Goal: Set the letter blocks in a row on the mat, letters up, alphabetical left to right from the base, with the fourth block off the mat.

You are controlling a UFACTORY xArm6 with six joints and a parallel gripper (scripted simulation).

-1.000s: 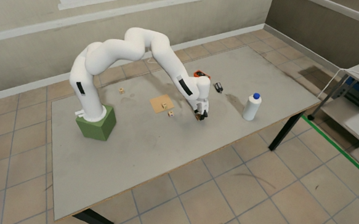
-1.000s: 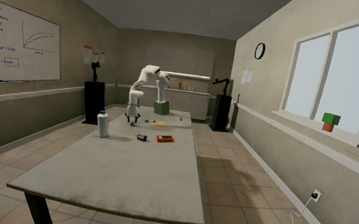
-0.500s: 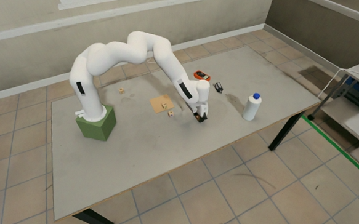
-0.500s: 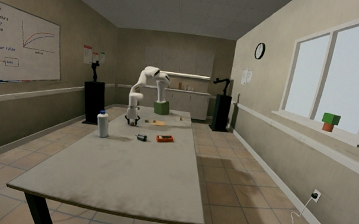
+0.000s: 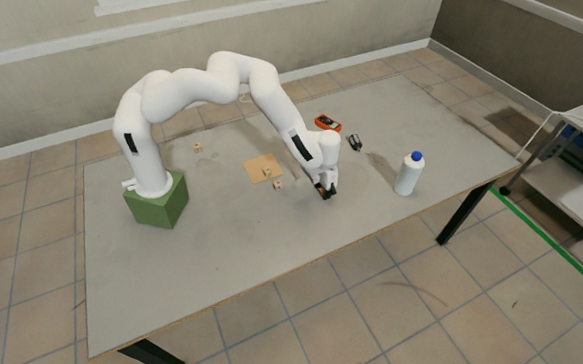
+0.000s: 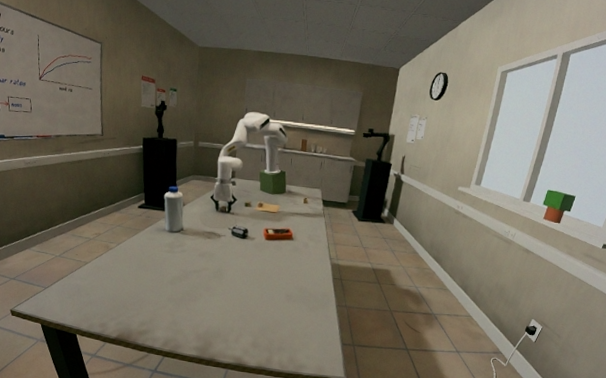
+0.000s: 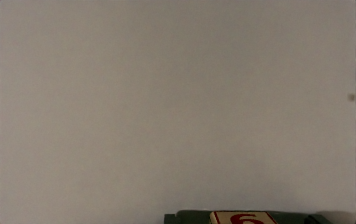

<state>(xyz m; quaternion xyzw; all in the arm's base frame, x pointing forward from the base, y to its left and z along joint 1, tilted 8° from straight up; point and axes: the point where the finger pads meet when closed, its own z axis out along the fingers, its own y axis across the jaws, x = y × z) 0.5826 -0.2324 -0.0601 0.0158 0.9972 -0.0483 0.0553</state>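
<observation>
The tan mat lies 250 mm to the left of my hand, 150 mm behind it and 20 mm below it. Also, from my hand: white bottle: 290 mm ahead, 150 mm to the right, 70 mm above; orange meter: 340 mm to the left, 250 mm ahead; small black object: 280 mm ahead, 150 mm to the left.
</observation>
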